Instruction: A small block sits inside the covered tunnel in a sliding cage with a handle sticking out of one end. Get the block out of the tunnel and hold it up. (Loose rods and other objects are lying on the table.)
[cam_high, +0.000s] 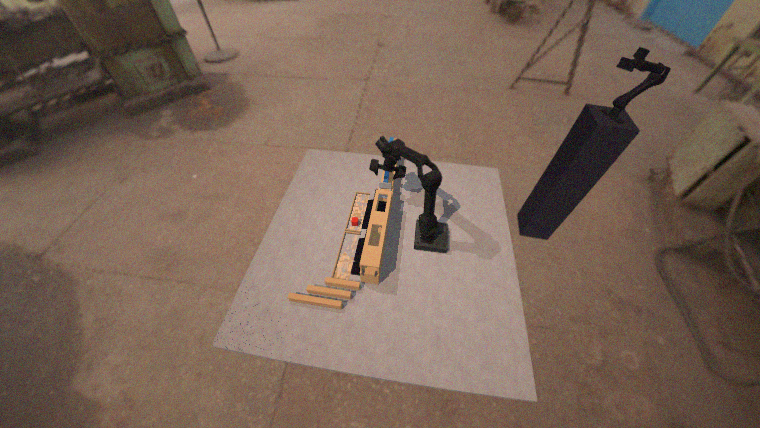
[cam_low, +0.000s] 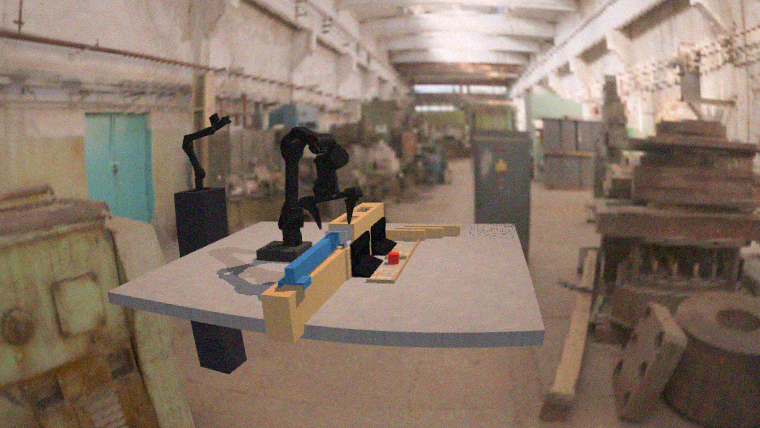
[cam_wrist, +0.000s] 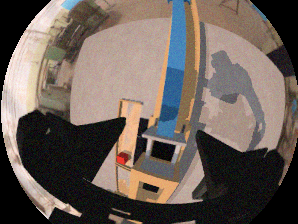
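Right now my gripper tip is 120 mm short of the red block, 220 mm to the right of it and 150 mm above it. From my gripper tip the other things lie so: covered tunnel: 20 mm ahead, 70 mm to the left, 100 mm below.
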